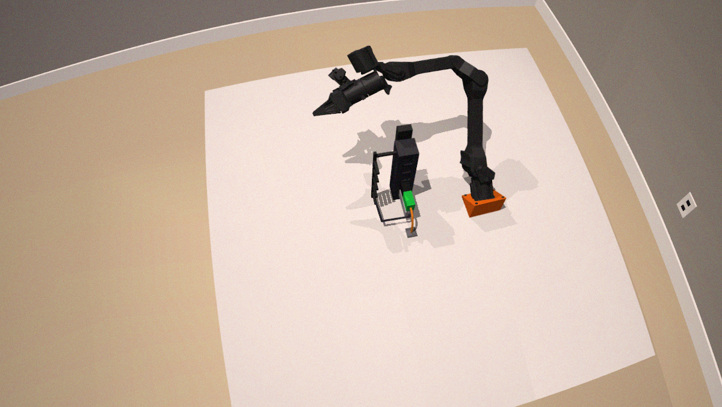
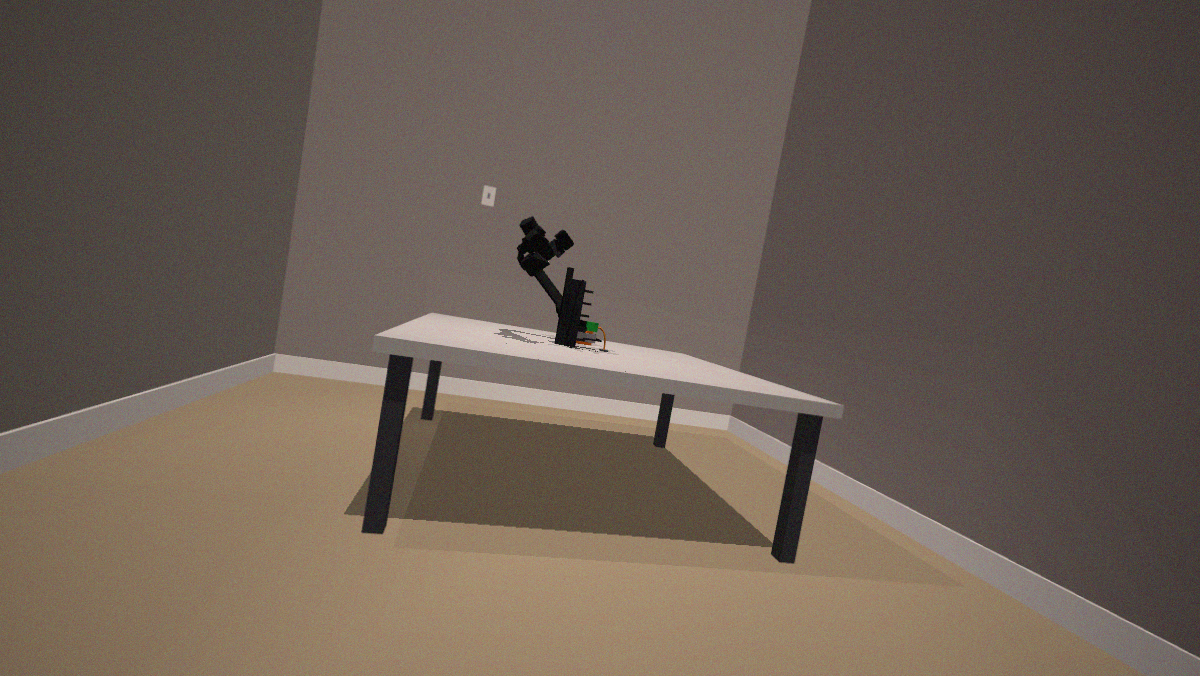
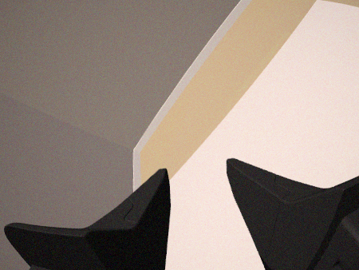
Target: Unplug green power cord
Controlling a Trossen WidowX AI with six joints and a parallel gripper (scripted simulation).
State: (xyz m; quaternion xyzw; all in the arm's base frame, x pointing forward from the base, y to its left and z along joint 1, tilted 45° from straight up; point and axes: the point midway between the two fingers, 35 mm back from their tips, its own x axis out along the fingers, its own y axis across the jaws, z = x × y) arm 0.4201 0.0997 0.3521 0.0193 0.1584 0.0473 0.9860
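My gripper tip is now 250 mm past the green plug, 190 mm above it and 160 mm to the right of it. Round my gripper tip: small grey block: 280 mm below, 260 mm behind, 250 mm to the left.
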